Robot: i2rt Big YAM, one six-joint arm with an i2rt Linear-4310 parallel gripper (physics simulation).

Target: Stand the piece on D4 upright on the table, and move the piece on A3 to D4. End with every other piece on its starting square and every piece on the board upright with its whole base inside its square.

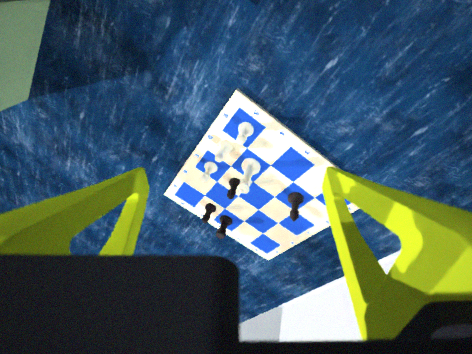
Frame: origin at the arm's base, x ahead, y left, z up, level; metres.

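Where they show: gripper, fingertip midpoint: (235,177).
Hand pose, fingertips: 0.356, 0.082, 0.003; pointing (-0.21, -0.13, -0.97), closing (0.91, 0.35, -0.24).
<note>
Things, the pixels of their top centre, and the offset from my fingertips, as dx, dy, dz. Level surfaces: height alone.
- cream chessboard, top centre: (256,196) +0.049, -0.156, -0.161
- large pale piece, top centre: (242,192) +0.021, -0.110, -0.108
- table, surface height: dz -0.167
The blue and cream chessboard (201,148) lies below my gripper (235,177), which is open and empty, high above the board. A large pale piece (249,170) is near the board's middle. Pale pieces (245,131) (224,150) (209,170) are along the upper-left side. A dark piece (233,187) is beside the large pale one, dark pieces (209,212) (224,226) are near the lower-left edge, and another dark piece (295,204) is toward the lower right. The square labels are too blurred to read, so I cannot tell which pieces are on A3 and D4, or which one lies down.
Part of a pale green block (21,55) shows at the upper left. The table (125,115) has a streaked dark blue surface. A white surface (315,312) shows at the lower right, partly behind the right finger. The board's right corner is partly hidden by that finger.
</note>
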